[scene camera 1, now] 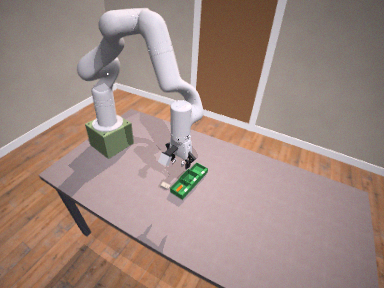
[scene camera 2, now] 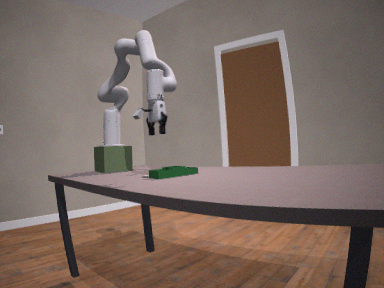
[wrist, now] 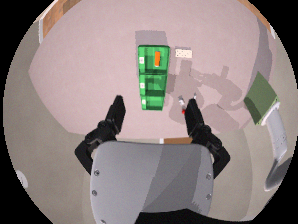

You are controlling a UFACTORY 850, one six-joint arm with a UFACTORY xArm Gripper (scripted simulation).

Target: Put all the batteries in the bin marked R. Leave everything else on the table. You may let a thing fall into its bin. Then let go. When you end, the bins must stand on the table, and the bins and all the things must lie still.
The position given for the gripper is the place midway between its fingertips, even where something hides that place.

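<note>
There's a green bin (wrist: 151,87) to be seen, and the gripper (wrist: 155,104) is visible too.
</note>
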